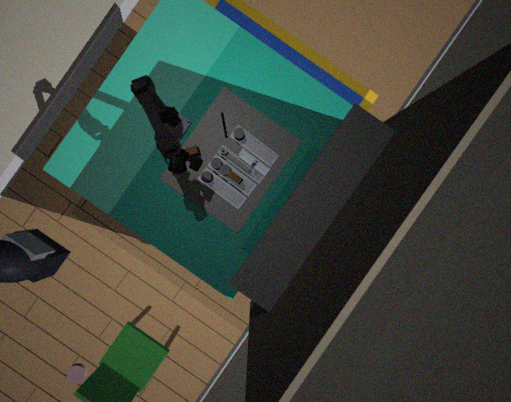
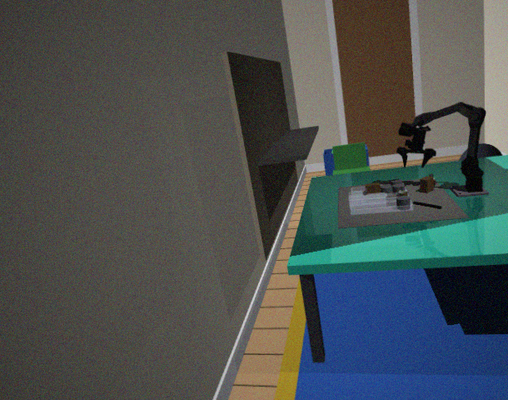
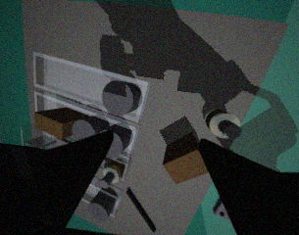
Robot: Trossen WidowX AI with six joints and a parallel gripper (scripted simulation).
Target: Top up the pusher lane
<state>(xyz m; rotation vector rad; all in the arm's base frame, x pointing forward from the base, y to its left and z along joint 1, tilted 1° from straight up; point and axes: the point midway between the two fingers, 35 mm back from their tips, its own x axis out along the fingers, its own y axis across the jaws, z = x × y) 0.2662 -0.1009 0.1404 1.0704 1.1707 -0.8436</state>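
Right now my gripper tip is 5 cm past the black stick, 28 cm to the right of it and 11 cm above it. The rest, counted from my gripper tip: clear lane rack (20 cm ahead, 21 cm to the left, 10 cm below).
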